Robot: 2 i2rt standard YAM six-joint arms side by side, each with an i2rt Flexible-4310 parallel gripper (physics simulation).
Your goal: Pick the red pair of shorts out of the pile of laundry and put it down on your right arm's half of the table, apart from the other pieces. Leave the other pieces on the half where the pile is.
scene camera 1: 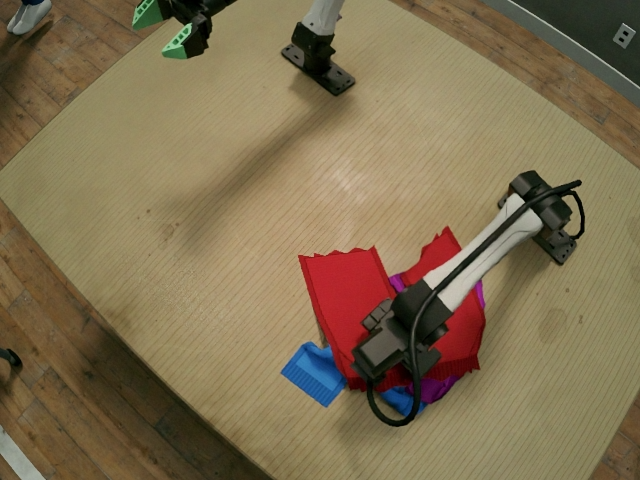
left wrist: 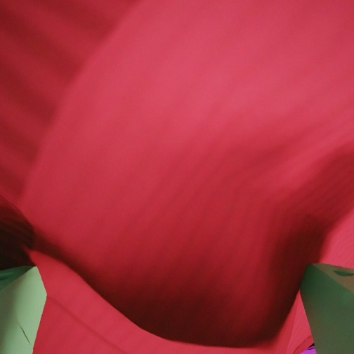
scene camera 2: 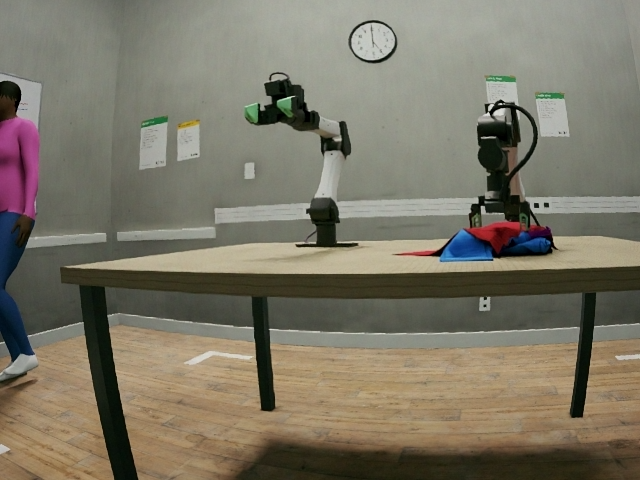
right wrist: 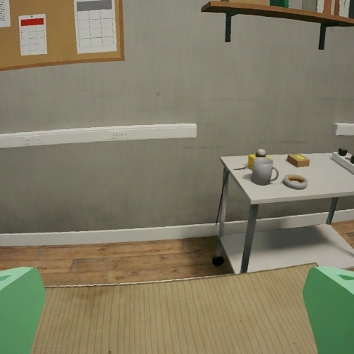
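Observation:
The red shorts (scene camera 1: pixel 343 289) (scene camera 2: pixel 492 233) (left wrist: pixel 190 120) lie spread on top of the pile, one leg reaching onto the table. Purple cloth (scene camera 1: pixel 438 390) (scene camera 2: pixel 540 232) and blue cloth (scene camera 1: pixel 316 373) (scene camera 2: pixel 465 248) stick out from under them. My left gripper (scene camera 2: pixel 500 223) (left wrist: pixel 172 282) is open, pointing down, its fingertips low at the top of the pile with red cloth between and around them. In scene camera 1 its fingers are hidden under the wrist. My right gripper (scene camera 1: pixel 151 41) (scene camera 2: pixel 269 109) (right wrist: pixel 173 284) is open and empty, raised high over the far side of the table.
The table (scene camera 1: pixel 232 170) (scene camera 2: pixel 330 284) carries both arm bases. The right arm's base (scene camera 1: pixel 330 77) stands at the upper middle in scene camera 1, the left arm's base (scene camera 1: pixel 560 246) at the right. A white cart (right wrist: pixel 252 220) with a mug stands beyond the table.

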